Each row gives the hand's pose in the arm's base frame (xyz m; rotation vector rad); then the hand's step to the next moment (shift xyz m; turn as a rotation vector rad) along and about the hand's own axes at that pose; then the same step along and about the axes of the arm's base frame.
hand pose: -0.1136 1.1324 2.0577 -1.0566 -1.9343 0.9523
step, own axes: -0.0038 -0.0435 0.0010 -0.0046 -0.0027 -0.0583
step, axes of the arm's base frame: -0.0145 -0.0206 0.0357 0.0503 0.0099 0.0283
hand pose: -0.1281 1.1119 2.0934 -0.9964 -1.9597 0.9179
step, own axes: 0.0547 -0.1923 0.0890 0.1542 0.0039 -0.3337
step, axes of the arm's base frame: -0.1615 -0.0611 0.1345 0.2177 0.2206 0.1978
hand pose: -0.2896 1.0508 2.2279 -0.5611 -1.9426 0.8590
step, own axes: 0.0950 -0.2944 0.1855 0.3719 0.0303 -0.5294
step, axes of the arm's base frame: -0.2203 -0.1918 0.2117 0.2850 0.4516 0.3665
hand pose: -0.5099 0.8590 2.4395 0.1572 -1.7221 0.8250
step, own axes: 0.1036 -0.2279 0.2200 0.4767 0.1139 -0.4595
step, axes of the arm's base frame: -0.0950 -0.2685 0.1731 0.1525 0.5042 0.4170
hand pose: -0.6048 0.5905 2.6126 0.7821 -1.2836 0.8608
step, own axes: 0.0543 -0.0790 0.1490 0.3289 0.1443 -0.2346
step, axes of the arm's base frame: 0.0034 -0.1622 0.0712 0.0087 0.3072 0.2993
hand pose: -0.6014 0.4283 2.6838 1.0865 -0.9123 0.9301
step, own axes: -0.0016 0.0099 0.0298 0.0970 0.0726 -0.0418
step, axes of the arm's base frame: -0.0139 -0.0271 0.0079 -0.0292 0.0701 0.1032
